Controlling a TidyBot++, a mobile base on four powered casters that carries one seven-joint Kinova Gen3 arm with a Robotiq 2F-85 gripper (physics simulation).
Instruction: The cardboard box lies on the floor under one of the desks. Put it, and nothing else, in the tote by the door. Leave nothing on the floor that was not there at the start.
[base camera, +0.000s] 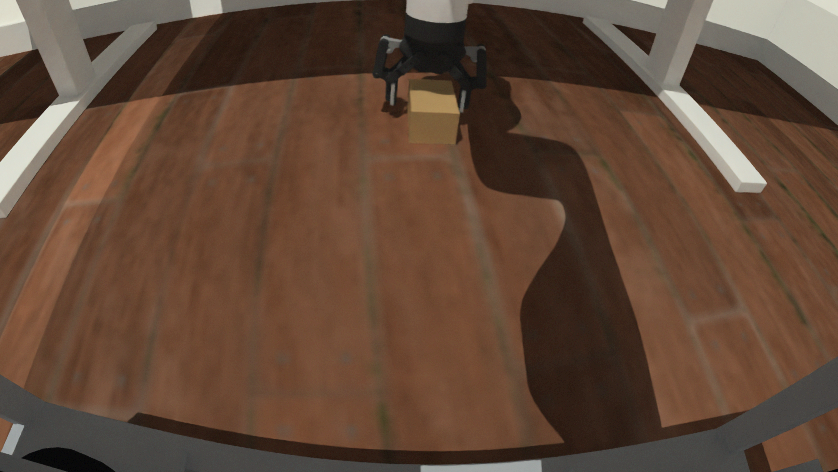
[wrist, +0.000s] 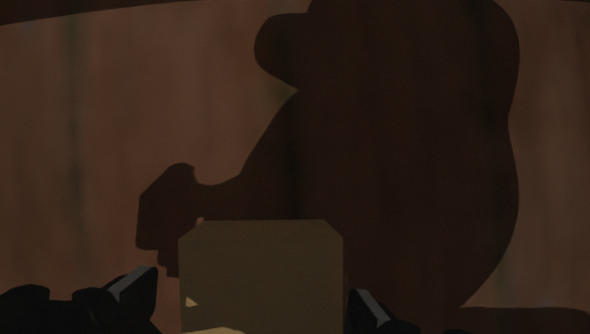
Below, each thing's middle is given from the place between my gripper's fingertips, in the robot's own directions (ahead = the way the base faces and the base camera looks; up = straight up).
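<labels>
Cardboard box (base camera: 433, 115): 10 mm behind my hand, 10 mm to the right of it.
</labels>
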